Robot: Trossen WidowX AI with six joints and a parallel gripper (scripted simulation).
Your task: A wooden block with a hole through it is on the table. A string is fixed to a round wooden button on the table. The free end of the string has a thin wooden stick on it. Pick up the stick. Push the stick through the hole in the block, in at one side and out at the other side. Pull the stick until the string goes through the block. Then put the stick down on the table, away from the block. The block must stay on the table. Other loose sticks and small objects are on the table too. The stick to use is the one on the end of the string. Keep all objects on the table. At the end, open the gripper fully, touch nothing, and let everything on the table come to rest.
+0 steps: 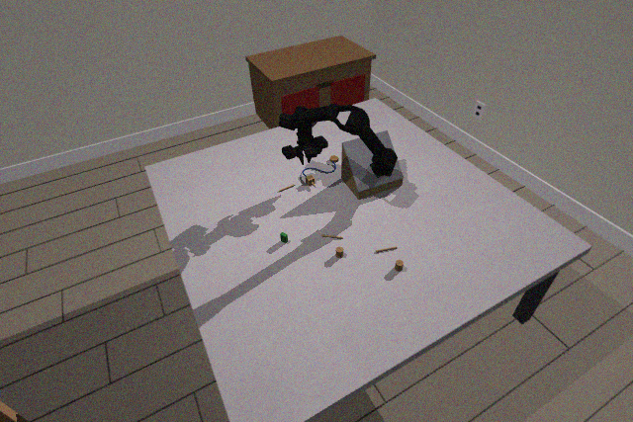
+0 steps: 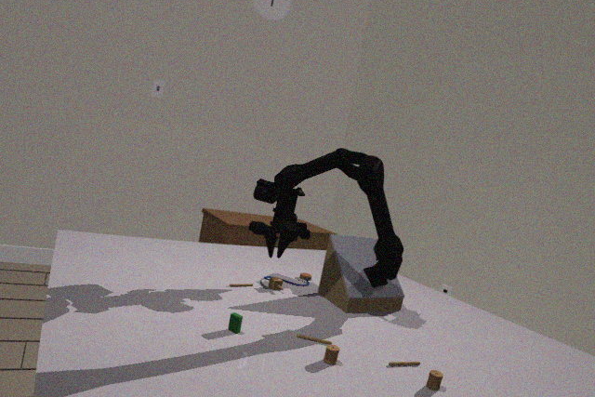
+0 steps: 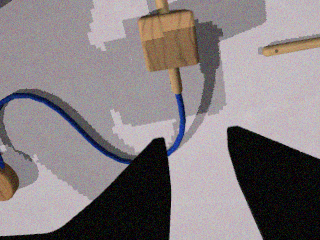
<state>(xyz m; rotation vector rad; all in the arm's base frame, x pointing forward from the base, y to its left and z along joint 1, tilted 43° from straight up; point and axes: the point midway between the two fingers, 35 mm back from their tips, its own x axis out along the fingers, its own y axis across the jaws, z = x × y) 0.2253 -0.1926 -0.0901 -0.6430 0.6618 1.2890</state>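
Right now the wooden block is 3 cm to the left of my gripper tip and 7 cm below it. The rest, counted from my gripper tip: green cube 25 cm ahead, 26 cm to the left, 7 cm below; round wooden button 18 cm behind, 5 cm to the right, 8 cm below.
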